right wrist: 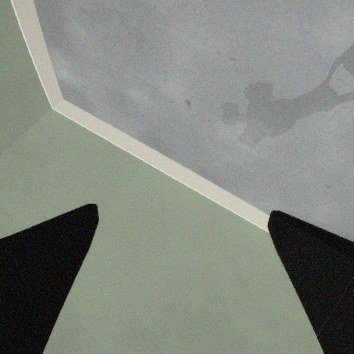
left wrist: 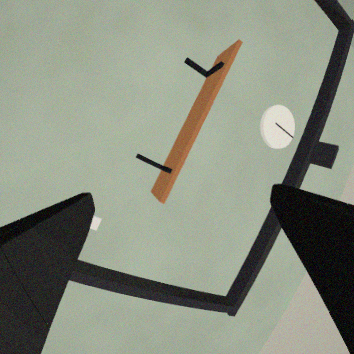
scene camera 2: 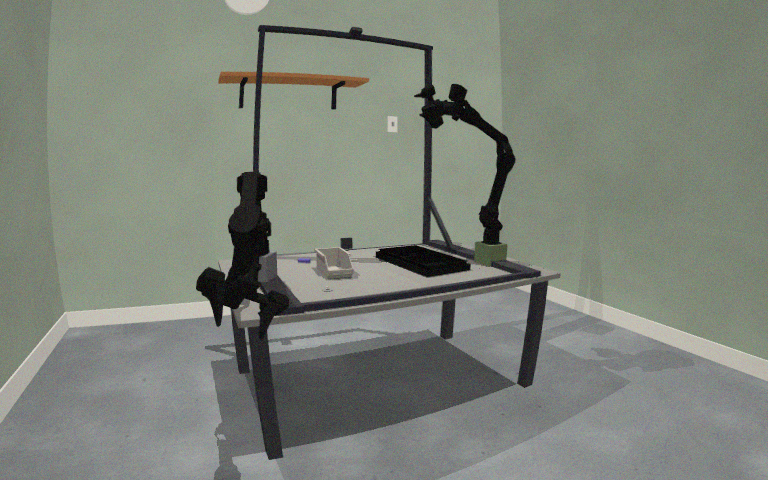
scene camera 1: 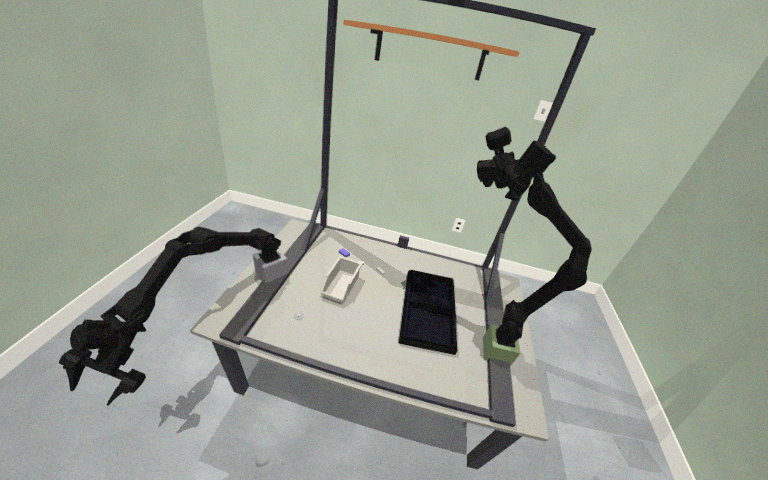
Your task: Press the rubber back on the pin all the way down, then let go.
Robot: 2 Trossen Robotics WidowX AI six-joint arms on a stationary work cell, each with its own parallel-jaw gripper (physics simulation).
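Frame: origin at the left arm's base, x ahead, y left, z up, level; centimetres.
Where they show: left gripper, fingertip midpoint: (left wrist: pixel 182 197) (scene camera 2: pixel 417 105); right gripper, fingertip midpoint: (right wrist: pixel 185 215) (scene camera 2: pixel 240 332) (scene camera 1: pixel 90 397); left arm's base, link origin: (scene camera 2: pixel 491 243) (scene camera 1: pixel 505 338); right arm's base, link origin: (scene camera 1: pixel 269 256).
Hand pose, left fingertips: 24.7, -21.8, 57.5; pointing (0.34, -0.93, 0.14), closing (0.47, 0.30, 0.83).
Note:
Each offset is from my left fingertips to the top centre of the thing, as dx, dy, dz. "spot": to the spot under its first point.
A small pale round piece @[+49.8, +30.4, -65.0] (scene camera 1: pixel 298 316) (scene camera 2: pixel 327 289) lies on the table left of the white bin in scene camera 1; it is too small to tell whether it is the rubber back or the pin. A small white piece @[+26.8, -4.9, -65.2] (scene camera 1: pixel 380 270) lies right of the bin. My left gripper (scene camera 2: pixel 420 104) (left wrist: pixel 182 197) is open and empty, raised high above the right side of the table. My right gripper (scene camera 1: pixel 90 396) (scene camera 2: pixel 240 331) (right wrist: pixel 185 215) is open and empty, hanging outside the table's left front corner, fingers pointing down. Neither wrist view shows the rubber back or pin.
An open white bin @[spot: +39.9, +19.7, -62.9] (scene camera 1: pixel 334 297) (scene camera 2: pixel 341 275) stands at the left back of the table. A blue block @[+46.1, -10.3, -64.9] (scene camera 1: pixel 344 252) (scene camera 2: pixel 304 260) lies behind it. A large black tray @[+2.8, +10.0, -62.3] (scene camera 1: pixel 428 344) (scene camera 2: pixel 447 272) lies toward the right. A dark frame (scene camera 1: pixel 326 124) (scene camera 2: pixel 427 169) rises at the back.

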